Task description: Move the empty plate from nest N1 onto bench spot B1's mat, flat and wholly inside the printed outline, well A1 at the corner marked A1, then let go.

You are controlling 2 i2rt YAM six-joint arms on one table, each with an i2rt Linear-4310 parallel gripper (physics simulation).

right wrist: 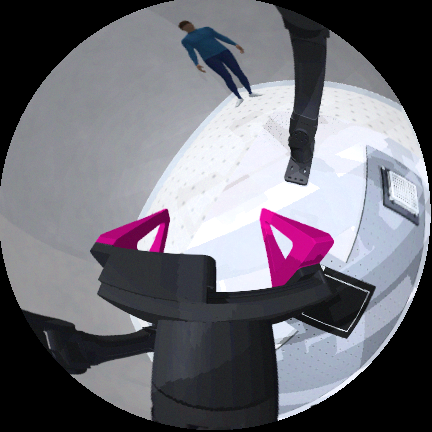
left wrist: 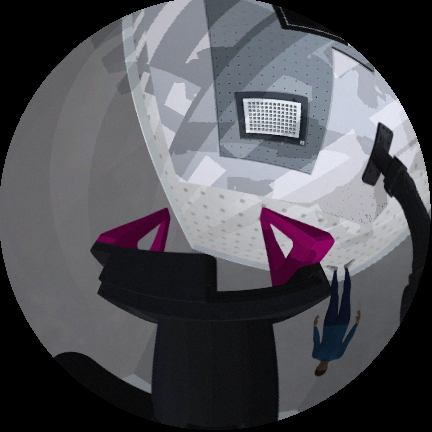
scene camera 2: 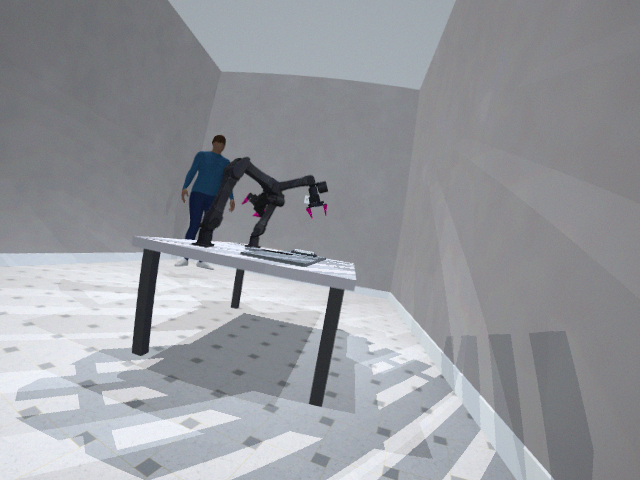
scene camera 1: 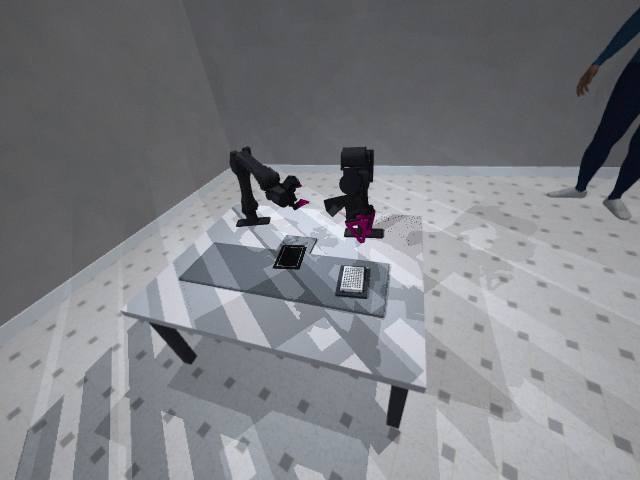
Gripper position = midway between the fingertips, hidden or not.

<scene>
My left gripper [scene camera 1: 365, 238] is open, with nothing in its grasp. My right gripper [right wrist: 214, 213] is open, holding nothing. Also in view: a white well plate [left wrist: 262, 115].
The white well plate is seen too in the right wrist view [right wrist: 401, 191]. My left gripper is seen too in the left wrist view [left wrist: 214, 212].
</scene>
